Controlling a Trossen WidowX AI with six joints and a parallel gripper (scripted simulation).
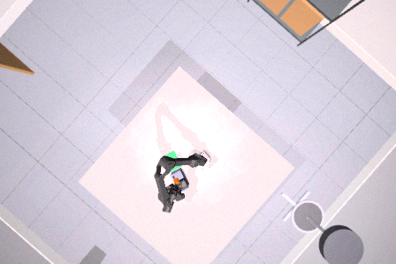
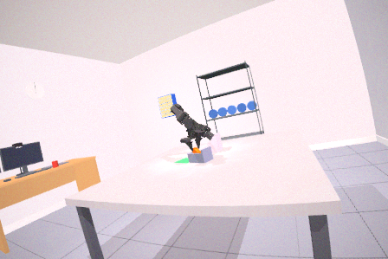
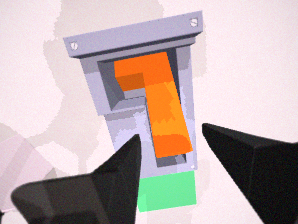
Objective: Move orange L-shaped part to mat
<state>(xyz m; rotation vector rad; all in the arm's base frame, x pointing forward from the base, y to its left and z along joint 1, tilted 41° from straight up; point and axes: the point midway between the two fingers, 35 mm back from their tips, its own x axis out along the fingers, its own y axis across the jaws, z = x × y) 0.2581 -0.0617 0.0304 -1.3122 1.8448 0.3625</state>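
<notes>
Right now my gripper tip is 40 mm to the right of the orange L-shaped part and 40 mm above it. The rest, counted from my gripper tip: green mat (120 mm to the right, 100 mm below, 80 mm behind).
</notes>
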